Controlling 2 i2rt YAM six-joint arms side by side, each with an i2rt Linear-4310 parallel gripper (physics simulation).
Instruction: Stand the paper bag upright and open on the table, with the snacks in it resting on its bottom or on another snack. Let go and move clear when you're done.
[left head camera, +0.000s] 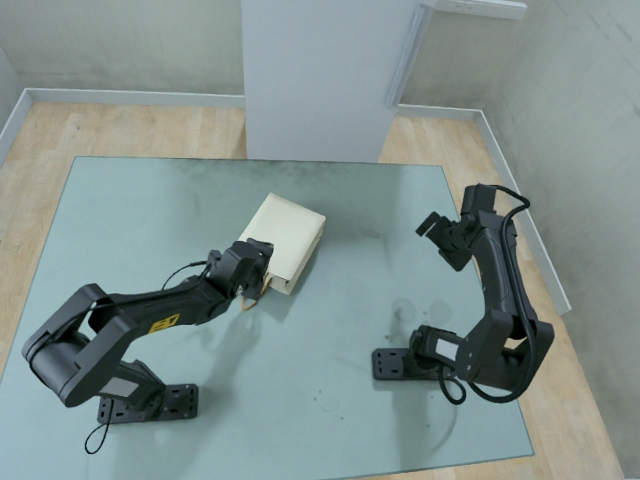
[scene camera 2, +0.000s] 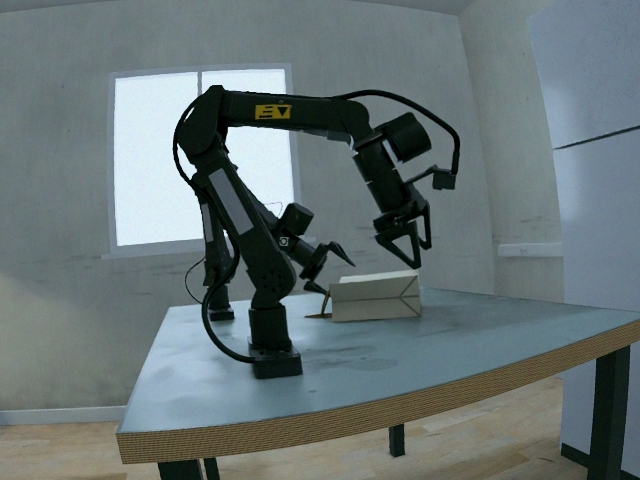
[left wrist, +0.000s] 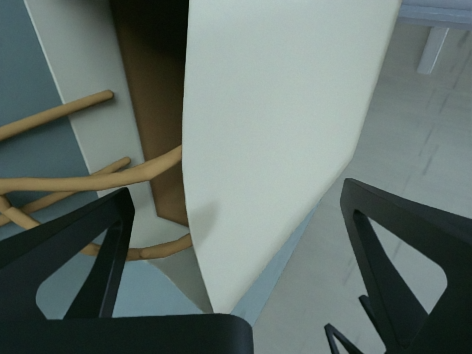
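The cream paper bag (left head camera: 283, 235) (scene camera 2: 374, 301) (left wrist: 280, 110) lies on its side on the table, its mouth and tan handles (left head camera: 249, 305) (scene camera 2: 325, 304) (left wrist: 120, 177) toward the arm bases. In the left wrist view a dark brown surface shows in the mouth; no snack can be made out. My left gripper (left head camera: 261, 271) (scene camera 2: 340, 279) (left wrist: 236, 194) is open at the mouth end, its fingers either side of the bag's upper panel in the left wrist view, gripping nothing. My right gripper (left head camera: 439, 245) (scene camera 2: 421, 257) (left wrist: 342, 311) is open and empty, raised to the right of the bag in the head view.
The blue-grey table (left head camera: 330, 351) (scene camera 2: 361, 351) carries both arm bases near its front. A pale cabinet (left head camera: 320, 77) (scene camera 2: 599, 217) stands beyond the back edge. The left forearm reaches over the table's left part to the bag.
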